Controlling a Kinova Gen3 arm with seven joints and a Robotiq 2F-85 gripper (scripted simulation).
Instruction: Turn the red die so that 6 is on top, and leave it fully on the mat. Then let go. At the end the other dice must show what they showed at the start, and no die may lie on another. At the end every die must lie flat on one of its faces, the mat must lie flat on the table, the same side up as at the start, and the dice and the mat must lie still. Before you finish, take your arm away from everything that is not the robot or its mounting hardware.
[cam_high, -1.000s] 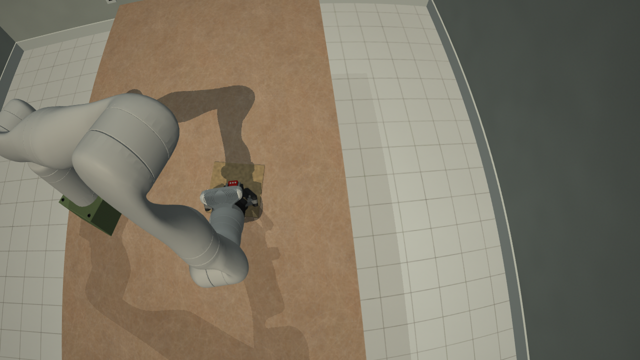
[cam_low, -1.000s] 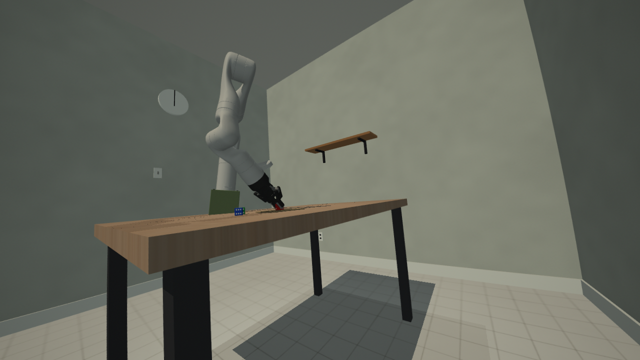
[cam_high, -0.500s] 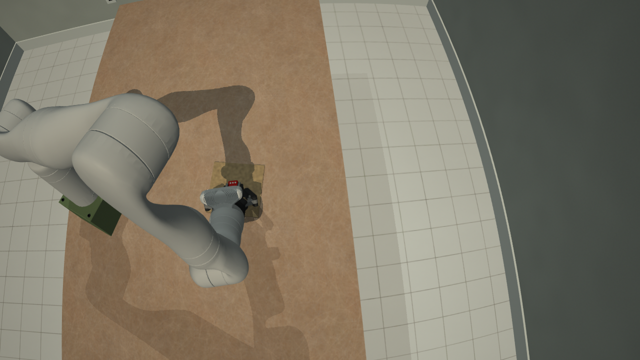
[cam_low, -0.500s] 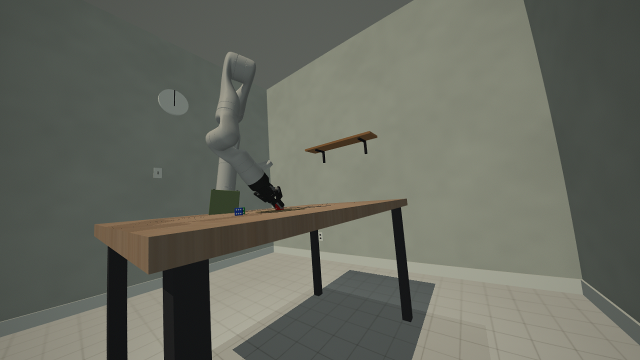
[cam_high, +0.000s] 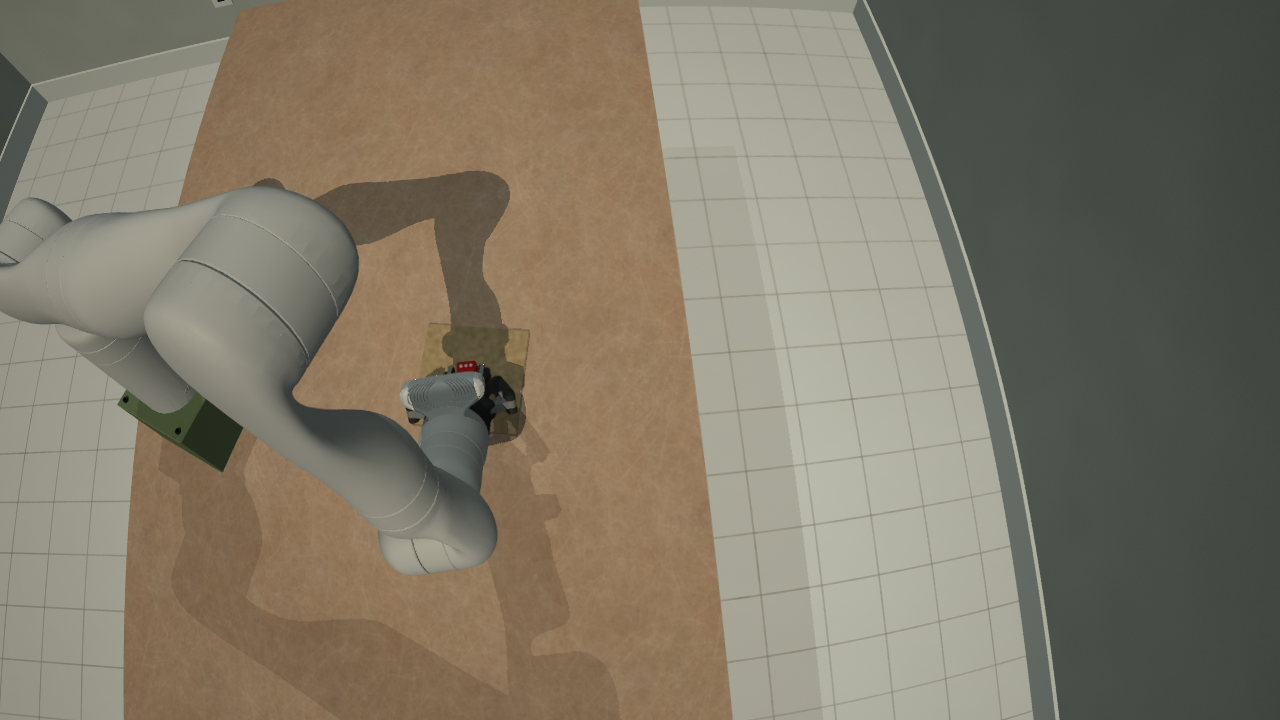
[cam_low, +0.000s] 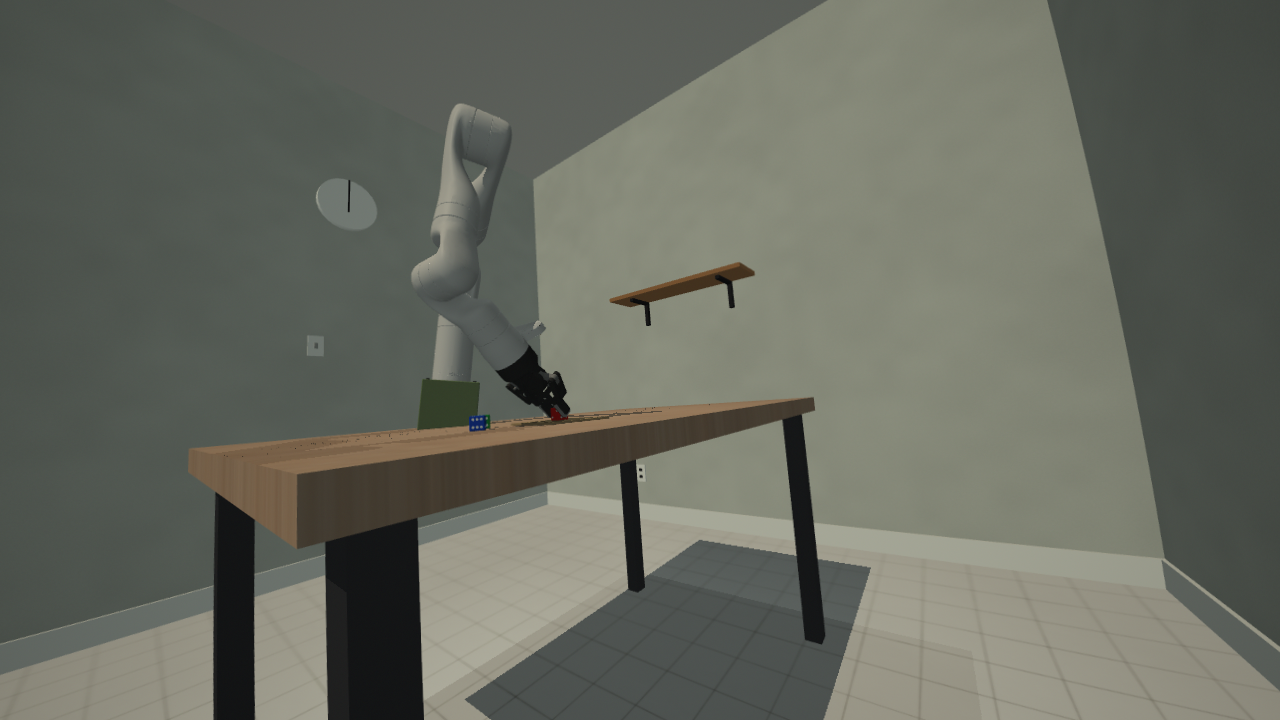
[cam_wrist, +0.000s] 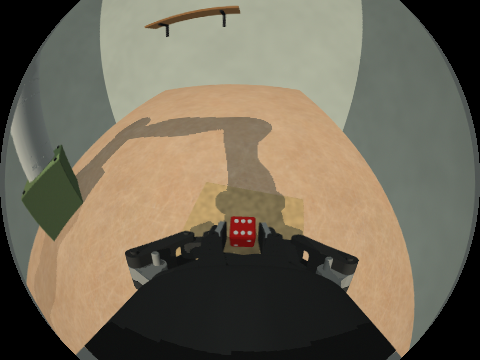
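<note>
My gripper is now 10 mm to the right of the red die and 10 mm above it. From my hand the other things lie so: green die: 50 mm behind, 120 mm to the right, 20 mm below; then tan mat: 10 mm to the left, 30 mm below; then blue die: 160 mm to the right, 20 mm below.
</note>
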